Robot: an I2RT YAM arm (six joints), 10 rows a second.
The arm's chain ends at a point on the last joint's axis. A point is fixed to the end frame.
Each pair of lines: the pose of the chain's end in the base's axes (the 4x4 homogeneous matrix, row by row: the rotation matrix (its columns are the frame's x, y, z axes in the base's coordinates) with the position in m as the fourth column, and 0 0 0 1 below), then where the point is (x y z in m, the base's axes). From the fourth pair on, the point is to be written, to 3 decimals.
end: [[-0.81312 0.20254 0.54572 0.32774], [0.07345 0.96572 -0.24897 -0.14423], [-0.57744 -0.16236 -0.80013 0.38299], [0 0 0 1]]
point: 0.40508 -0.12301 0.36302
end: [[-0.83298 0.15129 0.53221 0.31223], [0.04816 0.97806 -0.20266 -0.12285], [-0.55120 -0.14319 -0.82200 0.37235], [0 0 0 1]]
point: 0.38783 -0.09743 0.35067
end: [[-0.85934 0.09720 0.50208 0.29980], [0.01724 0.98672 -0.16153 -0.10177], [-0.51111 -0.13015 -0.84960 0.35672], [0 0 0 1]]
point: 0.37298 -0.07230 0.33210
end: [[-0.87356 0.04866 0.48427 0.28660], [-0.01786 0.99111 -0.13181 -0.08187], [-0.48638 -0.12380 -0.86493 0.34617], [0 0 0 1]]
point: 0.358 -0.049 0.320
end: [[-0.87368 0.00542 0.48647 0.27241], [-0.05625 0.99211 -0.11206 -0.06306], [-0.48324 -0.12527 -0.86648 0.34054], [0 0 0 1]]
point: 0.342 -0.027 0.314
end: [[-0.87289 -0.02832 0.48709 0.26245], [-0.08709 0.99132 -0.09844 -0.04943], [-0.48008 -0.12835 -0.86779 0.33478], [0 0 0 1]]
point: 0.331 -0.011 0.308
